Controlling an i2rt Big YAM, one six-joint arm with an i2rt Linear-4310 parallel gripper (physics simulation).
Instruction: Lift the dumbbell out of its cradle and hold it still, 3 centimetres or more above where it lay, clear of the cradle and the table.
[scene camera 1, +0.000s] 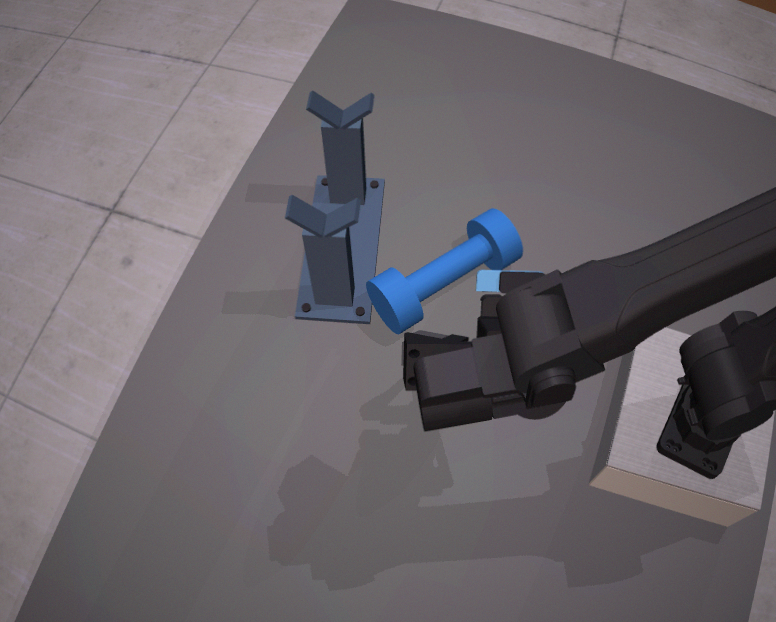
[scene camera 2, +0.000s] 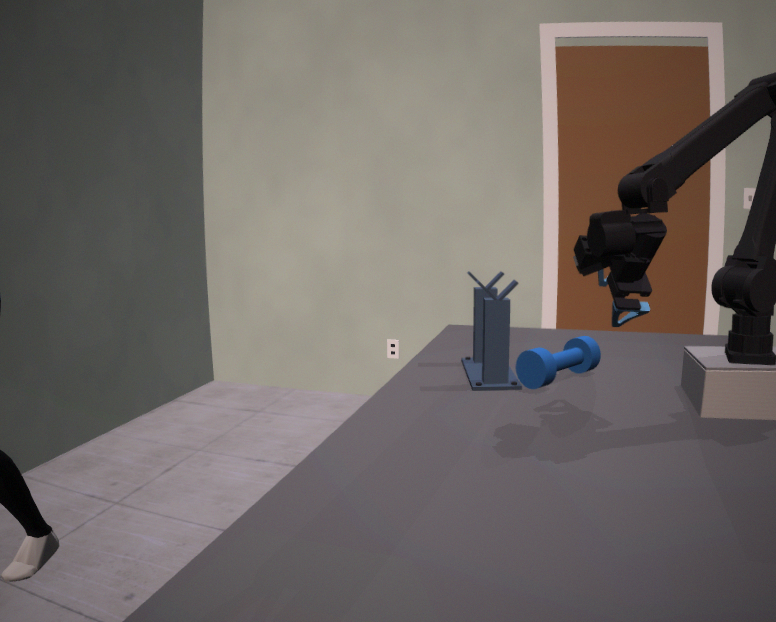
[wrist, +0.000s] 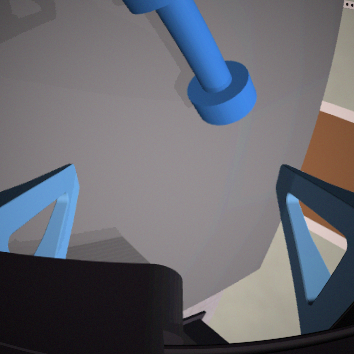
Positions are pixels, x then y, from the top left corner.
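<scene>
Looking at a blue-grey cradle, I find that (scene camera 2: 488, 370) and (scene camera 1: 319, 294) are the same spot on it. My gripper is visible to me in scene camera 1 (494, 323), and I see it in scene camera 2 and in the wrist view too. On my gripper, (wrist: 55, 298) and (scene camera 2: 610, 283) are the same spot.
</scene>
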